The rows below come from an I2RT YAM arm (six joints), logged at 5 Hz.
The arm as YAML. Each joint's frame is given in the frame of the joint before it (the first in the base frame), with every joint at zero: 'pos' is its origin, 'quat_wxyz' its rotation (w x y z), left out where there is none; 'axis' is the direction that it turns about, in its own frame. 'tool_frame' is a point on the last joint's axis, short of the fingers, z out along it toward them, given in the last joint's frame.
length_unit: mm
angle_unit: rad
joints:
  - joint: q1
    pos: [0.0, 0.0, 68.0]
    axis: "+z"
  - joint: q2
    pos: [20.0, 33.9, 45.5]
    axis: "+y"
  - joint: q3
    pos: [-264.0, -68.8, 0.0]
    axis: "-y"
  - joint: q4
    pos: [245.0, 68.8, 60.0]
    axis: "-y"
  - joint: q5
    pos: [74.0, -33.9, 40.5]
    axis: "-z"
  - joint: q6
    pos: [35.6, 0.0, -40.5]
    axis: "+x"
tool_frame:
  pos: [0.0, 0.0, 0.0]
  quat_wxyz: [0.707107, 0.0, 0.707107, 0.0]
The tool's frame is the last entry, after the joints.
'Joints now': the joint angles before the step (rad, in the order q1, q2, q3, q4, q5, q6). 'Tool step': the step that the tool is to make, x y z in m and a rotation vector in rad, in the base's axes. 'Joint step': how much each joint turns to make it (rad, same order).
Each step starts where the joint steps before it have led.
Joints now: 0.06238, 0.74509, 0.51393, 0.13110, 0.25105, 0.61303
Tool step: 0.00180, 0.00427, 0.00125, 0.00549, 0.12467, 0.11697
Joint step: 0.00030, 0.02072, 0.06284, -0.16524, -0.11721, -0.00578
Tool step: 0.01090, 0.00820, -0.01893, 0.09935, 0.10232, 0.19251
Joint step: -0.00055, 0.07324, -0.01411, -0.01030, -0.21428, 0.04969
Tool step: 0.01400, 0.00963, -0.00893, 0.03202, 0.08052, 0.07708
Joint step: 0.03154, 0.09353, 0.02645, -0.00856, -0.05605, 0.01987
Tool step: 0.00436, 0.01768, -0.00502, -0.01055, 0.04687, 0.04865
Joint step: 0.08307, 0.04581, 0.01672, -0.01754, 0.03310, 0.01032
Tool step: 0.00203, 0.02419, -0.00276, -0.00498, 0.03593, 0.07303
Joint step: 0.10704, 0.04634, 0.02259, -0.01075, 0.02897, 0.01818
